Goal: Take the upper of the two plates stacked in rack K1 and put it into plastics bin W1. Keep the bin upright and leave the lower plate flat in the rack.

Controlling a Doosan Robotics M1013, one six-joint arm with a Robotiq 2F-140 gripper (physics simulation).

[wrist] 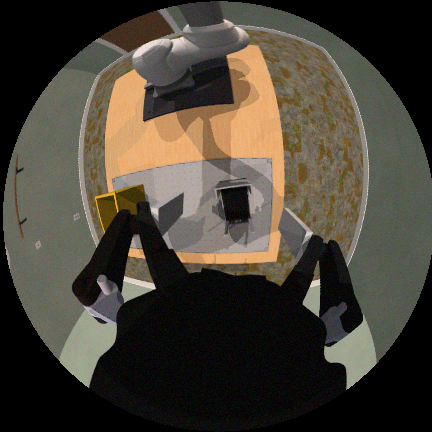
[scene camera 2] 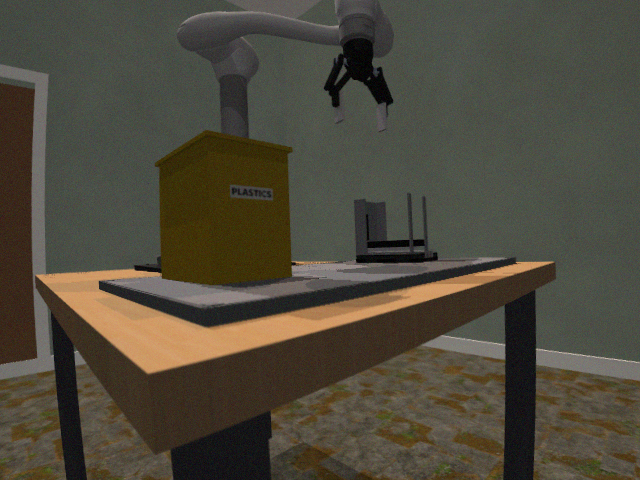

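The yellow plastics bin W1 stands upright on the grey board; my left finger hides part of it in the wrist view. The grey rack K1 stands on the same board, with a tall wall and two thin posts. The upper plate is black and lies flat in the rack. A dark layer shows low in the rack in the scene view, but I cannot tell the lower plate from the rack's base. My gripper is open and empty, high above the rack.
The grey board lies on the wooden table. The bin is beside the rack, with a gap between them. The arm's dark base plate is at the table's far end in the wrist view.
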